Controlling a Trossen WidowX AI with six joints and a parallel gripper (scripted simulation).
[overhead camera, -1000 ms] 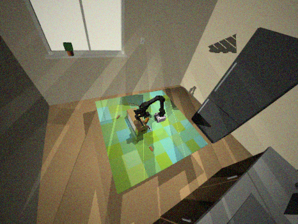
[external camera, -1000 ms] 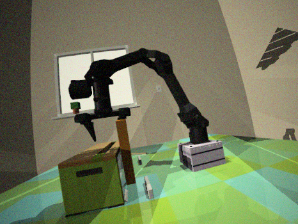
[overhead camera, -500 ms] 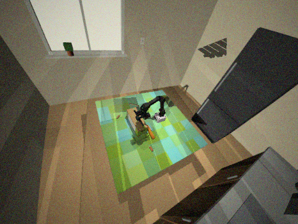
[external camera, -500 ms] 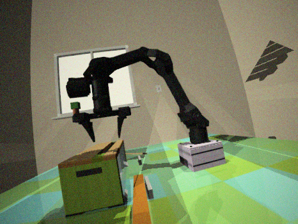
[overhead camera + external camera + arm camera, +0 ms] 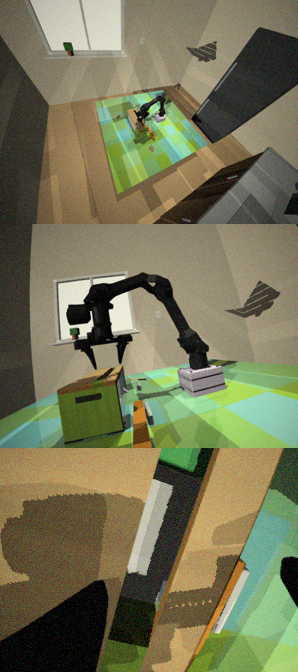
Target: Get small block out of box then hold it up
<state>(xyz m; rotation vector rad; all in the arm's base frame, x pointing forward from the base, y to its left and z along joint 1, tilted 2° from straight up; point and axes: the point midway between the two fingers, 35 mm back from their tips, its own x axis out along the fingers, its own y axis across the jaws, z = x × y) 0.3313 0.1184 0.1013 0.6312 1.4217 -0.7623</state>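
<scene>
Now: gripper tip 70 mm above the green block, 60 mm to the left of it and 30 mm short of it. The rest, counted from my gripper tip: orange bar 140 mm below, 110 mm to the left, 100 mm behind; box 90 mm below, 80 mm to the right, 20 mm ahead; thin stick 440 mm to the right, 150 mm below, 20 mm ahead.
</scene>
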